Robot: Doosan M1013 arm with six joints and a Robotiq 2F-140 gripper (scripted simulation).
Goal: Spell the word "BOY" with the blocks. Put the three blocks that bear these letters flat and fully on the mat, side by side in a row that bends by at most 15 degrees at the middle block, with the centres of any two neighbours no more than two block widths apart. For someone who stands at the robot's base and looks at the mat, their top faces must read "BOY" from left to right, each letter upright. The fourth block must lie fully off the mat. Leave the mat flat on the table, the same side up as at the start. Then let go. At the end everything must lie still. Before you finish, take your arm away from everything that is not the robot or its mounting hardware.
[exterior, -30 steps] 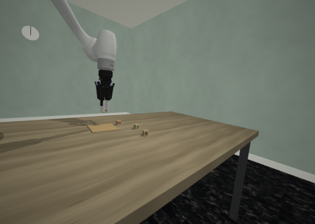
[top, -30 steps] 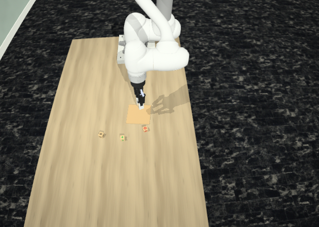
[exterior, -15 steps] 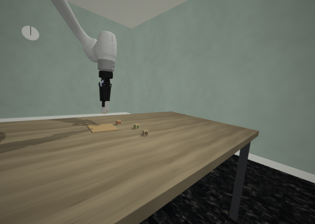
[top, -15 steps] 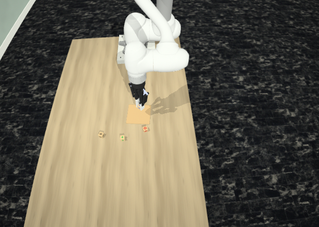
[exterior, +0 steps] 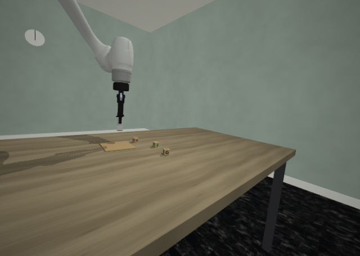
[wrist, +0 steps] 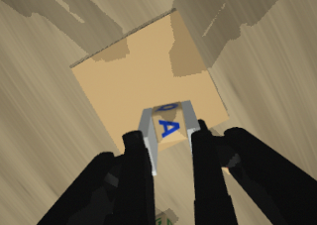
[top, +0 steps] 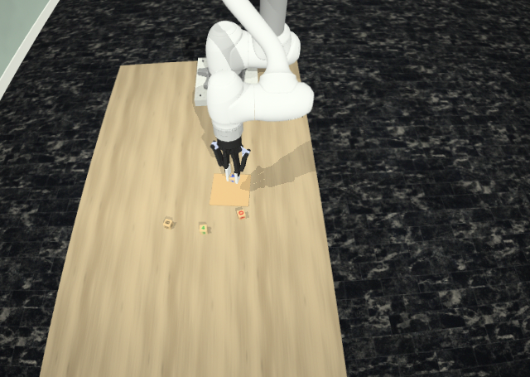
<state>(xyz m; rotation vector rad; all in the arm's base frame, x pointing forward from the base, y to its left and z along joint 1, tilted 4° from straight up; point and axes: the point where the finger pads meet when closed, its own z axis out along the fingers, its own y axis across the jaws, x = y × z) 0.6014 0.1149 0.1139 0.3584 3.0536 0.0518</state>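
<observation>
My gripper is now 11 cm above the tan square mat, 2 cm to the left of it and 1 cm past it.
</observation>
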